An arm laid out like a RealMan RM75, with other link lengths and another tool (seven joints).
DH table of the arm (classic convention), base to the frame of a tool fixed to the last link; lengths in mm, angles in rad. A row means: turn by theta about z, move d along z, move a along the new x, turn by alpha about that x. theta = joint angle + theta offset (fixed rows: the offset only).
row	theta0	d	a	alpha
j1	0	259.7	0	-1.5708
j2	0	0	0	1.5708
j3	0	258.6	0	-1.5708
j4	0	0	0	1.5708
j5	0	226.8	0	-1.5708
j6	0	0	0	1.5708
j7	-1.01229	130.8	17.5	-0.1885
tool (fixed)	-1.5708	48.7	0	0
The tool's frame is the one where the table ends.
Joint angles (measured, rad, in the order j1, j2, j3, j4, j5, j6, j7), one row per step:
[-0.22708, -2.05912, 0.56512, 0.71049, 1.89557, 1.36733, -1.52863]
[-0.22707, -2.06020, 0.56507, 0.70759, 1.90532, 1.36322, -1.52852]
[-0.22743, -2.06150, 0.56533, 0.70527, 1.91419, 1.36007, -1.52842]
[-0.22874, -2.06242, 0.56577, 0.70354, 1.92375, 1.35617, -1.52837]
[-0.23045, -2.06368, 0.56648, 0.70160, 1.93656, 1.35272, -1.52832]
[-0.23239, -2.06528, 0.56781, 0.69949, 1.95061, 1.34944, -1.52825]
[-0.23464, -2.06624, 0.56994, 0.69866, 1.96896, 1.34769, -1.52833]
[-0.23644, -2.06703, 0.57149, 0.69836, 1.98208, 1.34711, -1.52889]
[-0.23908, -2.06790, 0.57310, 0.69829, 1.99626, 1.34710, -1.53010]
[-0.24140, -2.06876, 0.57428, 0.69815, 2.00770, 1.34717, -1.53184]
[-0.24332, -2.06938, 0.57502, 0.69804, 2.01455, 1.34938, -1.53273]
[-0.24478, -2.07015, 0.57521, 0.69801, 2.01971, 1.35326, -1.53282]
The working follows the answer.
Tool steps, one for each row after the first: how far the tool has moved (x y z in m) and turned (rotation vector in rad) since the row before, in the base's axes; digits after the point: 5 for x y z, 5 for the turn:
[-0.00139, -0.00095, -0.00221, -0.00753, 0.00446, 0.00535]
[-0.00093, -0.00075, -0.00216, -0.00734, 0.00374, 0.00376]
[-0.00082, -0.00032, -0.00192, -0.00737, 0.00540, 0.00301]
[-0.00079, -0.00054, -0.00259, -0.01067, 0.00652, 0.00262]
[-0.00066, -0.00064, -0.00305, -0.01245, 0.00683, 0.00212]
[-0.00065, -0.00086, -0.00317, -0.01671, 0.01001, 0.00037]
[-0.00028, -0.00058, -0.00226, -0.01222, 0.00658, -0.00016]
[-0.00001, -0.00039, -0.00238, -0.01337, 0.00655, -0.00090]
[0.00006, -0.00028, -0.00198, -0.01083, 0.00454, -0.00030]
[0.00056, -0.00013, -0.00136, -0.00764, 0.00136, -0.00210]
[0.00080, -0.00027, -0.00120, -0.00658, -0.00033, -0.00317]

Tool pose at each row, in the base's axes (x y z in m, rotation vector in rad; rounded; the steps above come from the unrounded poses):
[-0.38719, 0.31782, 0.06001, -0.41842, 2.42266, 1.05921]
[-0.38857, 0.31687, 0.05780, -0.42571, 2.43147, 1.05468]
[-0.38950, 0.31612, 0.05565, -0.43126, 2.43946, 1.04934]
[-0.39032, 0.31579, 0.05373, -0.43517, 2.44888, 1.04438]
[-0.39110, 0.31525, 0.05114, -0.43920, 2.46132, 1.03582]
[-0.39176, 0.31461, 0.04809, -0.44302, 2.47509, 1.02501]
[-0.39241, 0.31375, 0.04491, -0.44462, 2.49420, 1.00977]
[-0.39270, 0.31317, 0.04265, -0.44552, 2.50746, 0.99800]
[-0.39270, 0.31278, 0.04027, -0.44579, 2.52131, 0.98445]
[-0.39265, 0.31250, 0.03830, -0.44686, 2.53182, 0.97320]
[-0.39209, 0.31237, 0.03694, -0.44583, 2.53753, 0.96370]
[-0.39129, 0.31210, 0.03573, -0.44372, 2.54106, 0.95432]

